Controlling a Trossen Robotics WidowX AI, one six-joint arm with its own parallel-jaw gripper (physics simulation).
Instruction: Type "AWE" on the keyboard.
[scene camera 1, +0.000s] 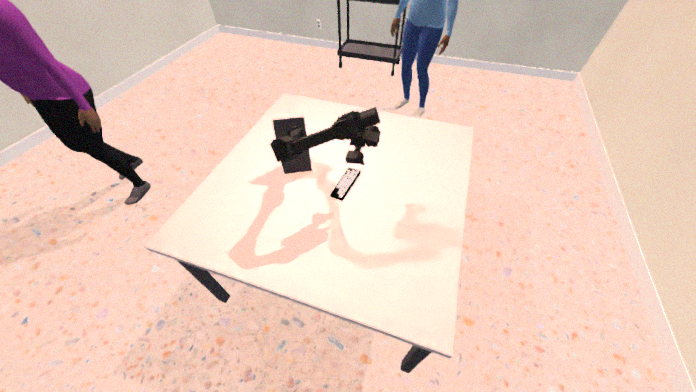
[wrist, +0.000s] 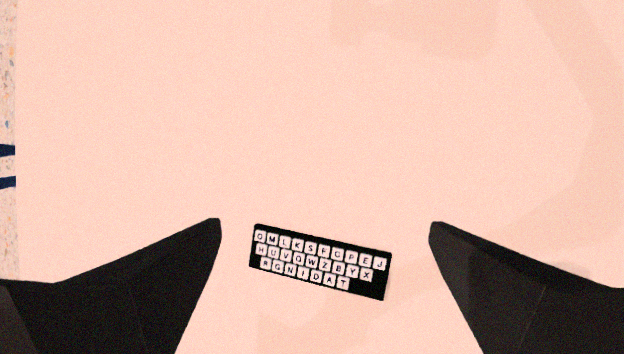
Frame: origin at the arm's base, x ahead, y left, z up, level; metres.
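Seen in the pictures: gripper, between the fingertips: (scene camera 1: 366, 155) (wrist: 326, 229); arm's base, origin of its link: (scene camera 1: 296, 135).
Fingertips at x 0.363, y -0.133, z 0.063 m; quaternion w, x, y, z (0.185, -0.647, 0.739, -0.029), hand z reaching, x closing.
Note:
Pixels of each thing's top centre, then the offset from my fingertips to it. Level surfaces: height alone.
- small black keyboard, centre of its top: (wrist: 314, 262) (scene camera 1: 345, 181) 0.109 m back, 0.070 m left, 0.265 m down
- white table, height of its surface: 0.281 m down
- E key, centre of its top: (wrist: 365, 260) 0.106 m back, 0.003 m right, 0.265 m down
- W key, centre of its top: (wrist: 311, 262) 0.107 m back, 0.075 m left, 0.265 m down
A small black keyboard (scene camera 1: 346, 183) (wrist: 369, 289) with white lettered keys lies flat on the white table (scene camera 1: 390, 295) (wrist: 200, 125). In the wrist view it is tilted slightly, its right end lower. The E key (wrist: 365, 260) is near the right end of the top row. The W key (wrist: 311, 261) is mid middle row. The A key (wrist: 329, 280) is near the right end of the bottom row. My gripper (scene camera 1: 355, 161) (wrist: 326, 229) is open and empty, above the table near one end of the keyboard in the scene view. The keyboard shows between its wide-apart fingers in the wrist view.
The arm's dark base plate (scene camera 1: 300, 165) is on the table left of the keyboard in the scene view. Arm shadows fall across the table. A person in blue (scene camera 1: 421, 50) and a black shelf cart (scene camera 1: 370, 51) stand behind. A person in purple (scene camera 1: 47, 65) is at the left.

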